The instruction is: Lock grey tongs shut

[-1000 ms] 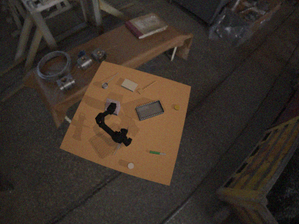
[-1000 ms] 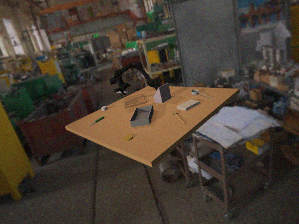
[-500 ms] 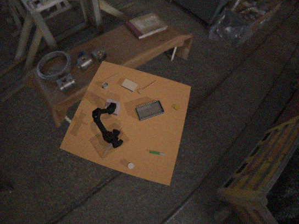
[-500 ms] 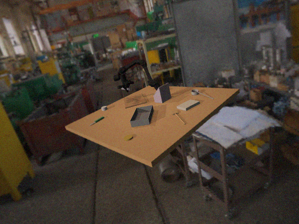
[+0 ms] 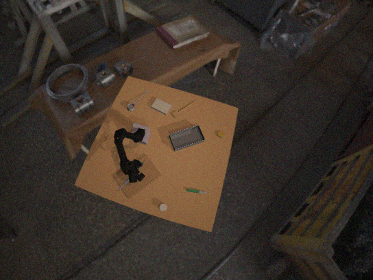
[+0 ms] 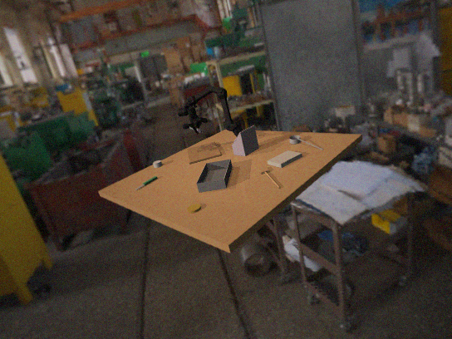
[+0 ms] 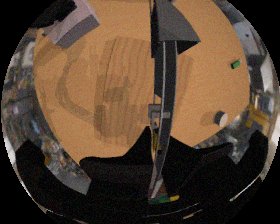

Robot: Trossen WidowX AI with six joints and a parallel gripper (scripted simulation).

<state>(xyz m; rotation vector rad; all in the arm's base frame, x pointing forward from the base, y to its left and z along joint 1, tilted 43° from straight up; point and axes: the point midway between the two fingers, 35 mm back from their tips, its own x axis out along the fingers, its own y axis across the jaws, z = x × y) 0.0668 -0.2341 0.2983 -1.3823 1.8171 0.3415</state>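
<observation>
My gripper tip is 15 cm above the wooden board. From my gripper tip the other things lie so: roasting tin 35 cm ahead, 46 cm to the left, 13 cm below; yellow disc 67 cm ahead, 60 cm to the left, 15 cm below; white cap 29 cm ahead, 21 cm to the right, 14 cm below.
</observation>
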